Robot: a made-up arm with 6 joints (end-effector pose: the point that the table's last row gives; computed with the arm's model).
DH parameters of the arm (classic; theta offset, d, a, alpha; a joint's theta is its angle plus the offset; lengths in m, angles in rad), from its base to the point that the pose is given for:
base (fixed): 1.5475 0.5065 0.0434 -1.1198
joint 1: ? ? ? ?
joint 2: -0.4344 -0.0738 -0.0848 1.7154
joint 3: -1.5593 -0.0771 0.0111 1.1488
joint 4: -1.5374 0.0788 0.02 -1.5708
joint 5: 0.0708 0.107 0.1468 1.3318
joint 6: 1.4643 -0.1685 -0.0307 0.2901
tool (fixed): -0.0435 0.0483 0 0
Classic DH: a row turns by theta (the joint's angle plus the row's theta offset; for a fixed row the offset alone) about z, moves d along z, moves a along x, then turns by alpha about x.
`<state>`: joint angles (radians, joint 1 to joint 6).
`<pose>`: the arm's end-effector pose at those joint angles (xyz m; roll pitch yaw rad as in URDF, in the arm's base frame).
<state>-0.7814 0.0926 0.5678 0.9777 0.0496 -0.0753</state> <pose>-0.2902 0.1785 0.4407 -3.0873 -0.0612 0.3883</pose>
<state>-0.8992 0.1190 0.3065 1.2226 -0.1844 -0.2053</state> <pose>-0.2723 0.1914 0.3680 2.8614 0.1368 0.3671</pose>
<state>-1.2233 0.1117 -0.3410 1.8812 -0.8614 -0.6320</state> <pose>-0.2490 0.1216 0.2344 1.8281 0.7871 -0.2615</pose>
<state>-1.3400 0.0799 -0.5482 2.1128 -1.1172 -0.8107</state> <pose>-0.2572 0.0800 0.2280 1.2676 0.8721 -0.8359</pose>
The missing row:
joint 1: 0.0787 0.2131 -0.1055 1.0255
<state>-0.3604 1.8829 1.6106 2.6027 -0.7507 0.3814</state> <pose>-0.1405 0.1157 0.5263 -2.9412 -0.5270 -0.0472</pose>
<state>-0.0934 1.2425 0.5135 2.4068 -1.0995 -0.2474</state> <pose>-0.0215 -0.0314 0.4014 1.4493 -0.4046 0.7256</pose>
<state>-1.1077 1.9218 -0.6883 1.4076 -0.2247 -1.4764</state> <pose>-0.0585 0.0406 0.2990 0.5412 0.7365 -0.0613</pose>
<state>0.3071 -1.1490 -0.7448 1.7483 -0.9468 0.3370</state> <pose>-0.4314 -0.2023 0.4638 0.3197 0.1526 -0.7680</pose>
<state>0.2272 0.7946 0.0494 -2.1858 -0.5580 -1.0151</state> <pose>-0.1285 -0.1118 0.7496 1.8743 -1.1217 0.3719</pose>
